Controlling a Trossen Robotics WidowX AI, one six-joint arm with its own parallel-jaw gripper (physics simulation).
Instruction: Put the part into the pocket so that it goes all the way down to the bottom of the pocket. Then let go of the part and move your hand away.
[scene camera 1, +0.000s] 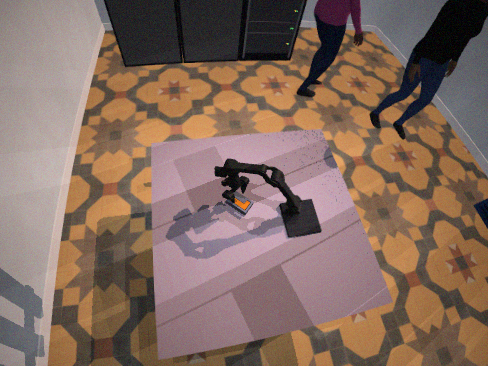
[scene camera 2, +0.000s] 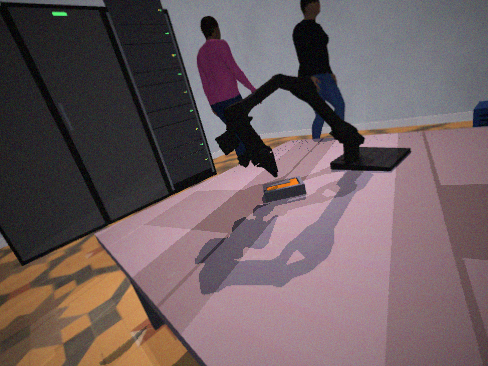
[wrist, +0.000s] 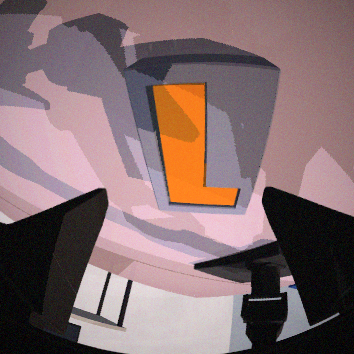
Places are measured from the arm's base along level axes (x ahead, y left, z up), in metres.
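Where they show: gripper, fingertip midpoint: (scene camera 1: 238, 198) (scene camera 2: 276, 174) (wrist: 186, 195); arm's base, origin of the base link: (scene camera 1: 292, 210) (scene camera 2: 351, 157) (wrist: 266, 266).
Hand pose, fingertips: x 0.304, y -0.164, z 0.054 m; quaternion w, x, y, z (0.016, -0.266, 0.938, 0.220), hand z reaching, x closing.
Things, the pixels of their top centre, and the offset from my fingertips. Level surfaces: height alone.
- orange L-shaped part, middle of its top: (wrist: 203, 158) (scene camera 2: 281, 184) (scene camera 1: 239, 201) 0.042 m down, 0.012 m back, 0.004 m left
- grey block, middle of its top: (wrist: 202, 161) (scene camera 2: 282, 183) (scene camera 1: 240, 201) 0.041 m down, 0.012 m back, 0.005 m left
- pink table top, its level: 0.078 m down
The orange L-shaped part (scene camera 1: 243, 204) (scene camera 2: 284, 185) (wrist: 182, 155) lies flat inside the matching pocket of the grey block (scene camera 2: 286, 194) (wrist: 240, 115). In the wrist view its outline fills the pocket, with thin dark edges along the left and lower sides. Its top looks about level with the block's rim or slightly below; the pocket's bottom is hidden. My gripper (scene camera 1: 236, 194) (scene camera 2: 273, 172) (wrist: 186, 195) is wide open and empty. It is above and beside the block, with its fingers apart from the part.
The arm's square black base (scene camera 1: 302, 218) (scene camera 2: 372, 158) stands on the pink table top (scene camera 1: 200, 300) (scene camera 2: 300, 325), to the right of the block. Dark cabinets (scene camera 1: 210, 30) (scene camera 2: 70, 100) and two people stand beyond the table. The arm's shadow falls across the table.
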